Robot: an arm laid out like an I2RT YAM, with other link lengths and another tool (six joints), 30 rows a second.
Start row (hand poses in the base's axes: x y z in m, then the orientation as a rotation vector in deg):
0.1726 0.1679 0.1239 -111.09 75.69 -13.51
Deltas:
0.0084 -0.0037 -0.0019 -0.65 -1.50 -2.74
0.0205 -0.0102 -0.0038 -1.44 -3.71 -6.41
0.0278 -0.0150 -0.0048 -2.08 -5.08 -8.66
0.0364 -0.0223 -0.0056 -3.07 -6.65 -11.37
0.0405 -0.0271 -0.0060 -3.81 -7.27 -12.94
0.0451 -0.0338 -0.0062 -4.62 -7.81 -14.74
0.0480 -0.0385 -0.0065 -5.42 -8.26 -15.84
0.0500 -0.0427 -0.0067 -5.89 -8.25 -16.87
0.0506 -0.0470 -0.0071 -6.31 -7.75 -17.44
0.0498 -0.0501 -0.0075 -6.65 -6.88 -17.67
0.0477 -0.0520 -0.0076 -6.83 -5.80 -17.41
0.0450 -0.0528 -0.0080 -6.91 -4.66 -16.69
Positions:
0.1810 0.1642 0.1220 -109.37 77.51 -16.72
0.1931 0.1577 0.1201 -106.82 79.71 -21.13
0.2004 0.1529 0.1191 -105.31 81.03 -23.95
0.2090 0.1456 0.1183 -103.64 82.65 -27.42
0.2131 0.1408 0.1179 -102.88 83.79 -29.30
0.2177 0.1341 0.1177 -102.01 85.19 -31.26
0.2206 0.1294 0.1174 -101.65 86.00 -32.80
0.2226 0.1252 0.1172 -101.25 87.02 -33.65
0.2232 0.1209 0.1168 -101.35 87.96 -33.80
0.2224 0.1178 0.1164 -101.78 88.84 -33.39
0.2203 0.1159 0.1163 -102.53 89.40 -32.43
0.2176 0.1151 0.1159 -103.56 89.55 -31.10

